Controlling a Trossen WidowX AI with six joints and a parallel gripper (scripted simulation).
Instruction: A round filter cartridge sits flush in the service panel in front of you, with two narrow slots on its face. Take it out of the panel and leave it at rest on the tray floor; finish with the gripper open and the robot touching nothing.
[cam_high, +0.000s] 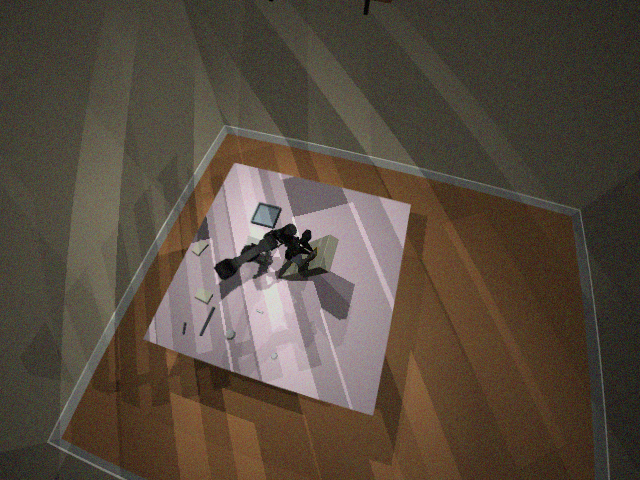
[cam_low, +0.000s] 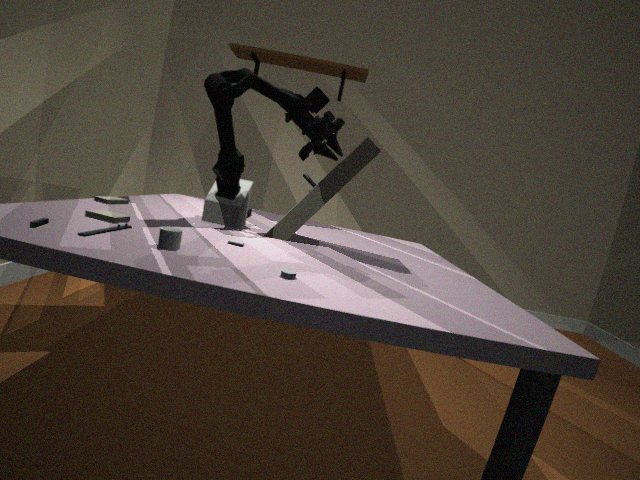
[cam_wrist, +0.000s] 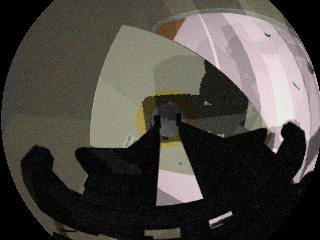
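Now: gripper tip 20 mm short of the round filter cartridge and 20 mm above it. The rest, counted from my gripper tip: square grey tray: 430 mm behind, 230 mm to the left, 280 mm below.
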